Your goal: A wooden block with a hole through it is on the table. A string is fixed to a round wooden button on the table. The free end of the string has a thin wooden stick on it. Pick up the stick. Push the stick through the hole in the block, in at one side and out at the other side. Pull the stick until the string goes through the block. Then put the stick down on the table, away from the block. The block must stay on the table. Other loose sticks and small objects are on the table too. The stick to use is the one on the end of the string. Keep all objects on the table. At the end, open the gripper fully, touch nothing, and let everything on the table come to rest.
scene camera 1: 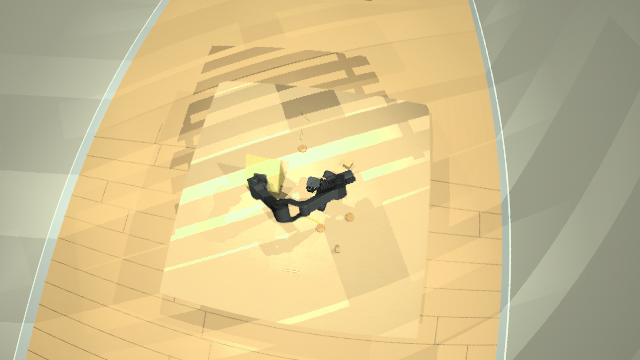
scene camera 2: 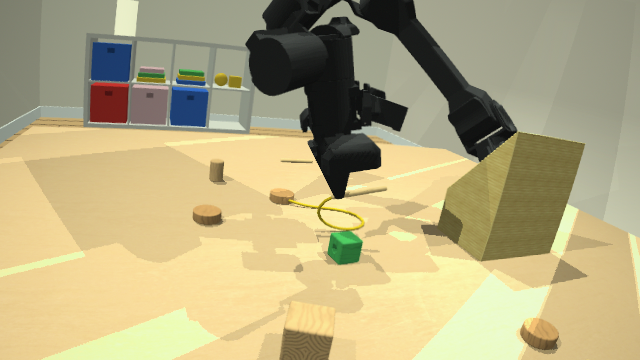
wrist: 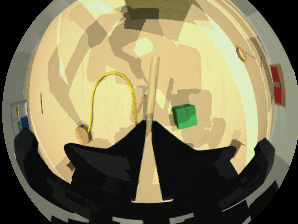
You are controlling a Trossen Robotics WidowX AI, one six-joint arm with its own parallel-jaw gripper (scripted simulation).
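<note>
Scene camera 2 shows a green cube [scene camera 2: 344, 248] and my gripper [scene camera 2: 338, 196]. The wrist view also shows my gripper [wrist: 148, 124]. Scene camera 1 does not show the cube, hidden by my gripper.
</note>
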